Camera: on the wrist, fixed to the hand. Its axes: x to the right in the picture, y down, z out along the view.
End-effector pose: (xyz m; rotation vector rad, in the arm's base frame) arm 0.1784 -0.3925 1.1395 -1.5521 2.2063 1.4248
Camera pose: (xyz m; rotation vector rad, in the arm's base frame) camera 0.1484 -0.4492 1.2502 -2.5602 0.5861 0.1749
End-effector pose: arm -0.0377 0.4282 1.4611 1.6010 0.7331 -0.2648
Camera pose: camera -0.0108 0.5124 1.5536 1.0425 2.3431 -1.1061
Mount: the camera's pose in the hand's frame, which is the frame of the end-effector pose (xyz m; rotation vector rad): -0.0061 0.0901 -0.0906 0.3134 0.5268 -1.5408
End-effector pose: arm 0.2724 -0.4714 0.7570 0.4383 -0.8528 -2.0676
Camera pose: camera 0.3792 -0.5418 0.7565 -1.6594 0.3496 2.0799
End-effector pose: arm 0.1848 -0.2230 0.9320 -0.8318 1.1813 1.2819
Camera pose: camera 0.0806 -0.2971 0.9290 -1.4146 0.6853 -0.3892
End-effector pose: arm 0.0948 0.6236 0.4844 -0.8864 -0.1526 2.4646
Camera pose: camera 0.1165 0.5369 0.3929 -0.7554 -0.1582 0.7768
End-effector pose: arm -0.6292 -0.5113 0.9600 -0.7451 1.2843 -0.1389
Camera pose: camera -0.7401 -0.4781 0.9055 -1.3180 0.8384 -1.8192
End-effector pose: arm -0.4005 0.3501 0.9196 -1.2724 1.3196 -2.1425
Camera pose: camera -0.4865 0.3569 0.8251 1.0361 0.1485 1.9398
